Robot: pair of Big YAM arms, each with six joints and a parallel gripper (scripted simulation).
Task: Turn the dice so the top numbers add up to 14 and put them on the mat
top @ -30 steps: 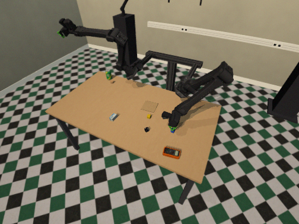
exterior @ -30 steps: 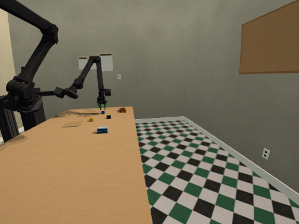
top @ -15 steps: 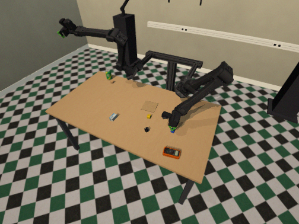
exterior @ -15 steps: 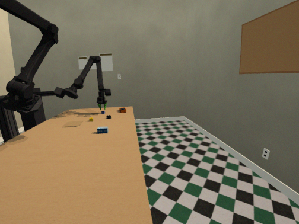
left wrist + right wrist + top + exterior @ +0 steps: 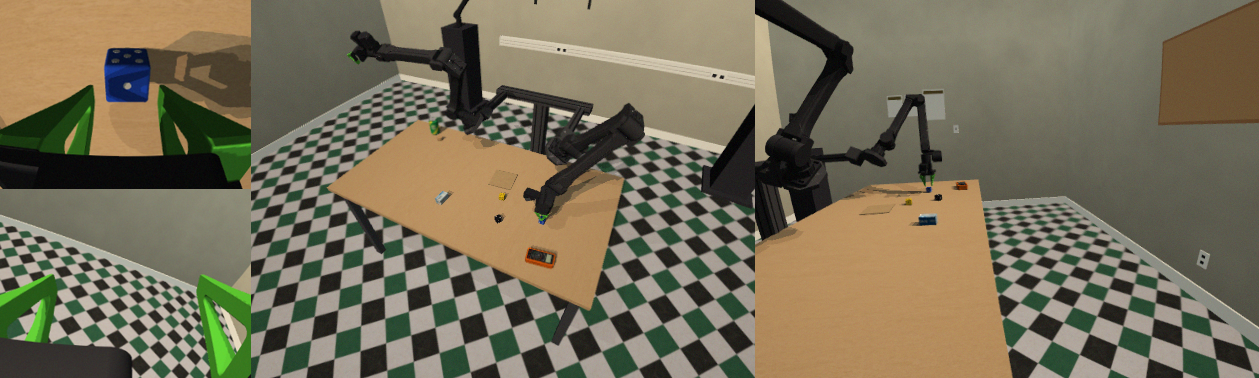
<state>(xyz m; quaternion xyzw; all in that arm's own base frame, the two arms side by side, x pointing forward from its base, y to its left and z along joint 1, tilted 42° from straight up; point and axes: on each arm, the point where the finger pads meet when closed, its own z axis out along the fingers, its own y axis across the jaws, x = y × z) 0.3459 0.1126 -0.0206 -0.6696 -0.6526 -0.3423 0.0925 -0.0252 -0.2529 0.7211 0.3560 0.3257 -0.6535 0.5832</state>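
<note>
Now: left hand 3 cm above the blue die. From my left hand the other things lie so: black die (20 cm to the right, 10 cm ahead, 3 cm below); then tan mat (34 cm to the right, 18 cm behind, 4 cm below); then yellow die (27 cm to the right, 4 cm behind, 3 cm below).
</note>
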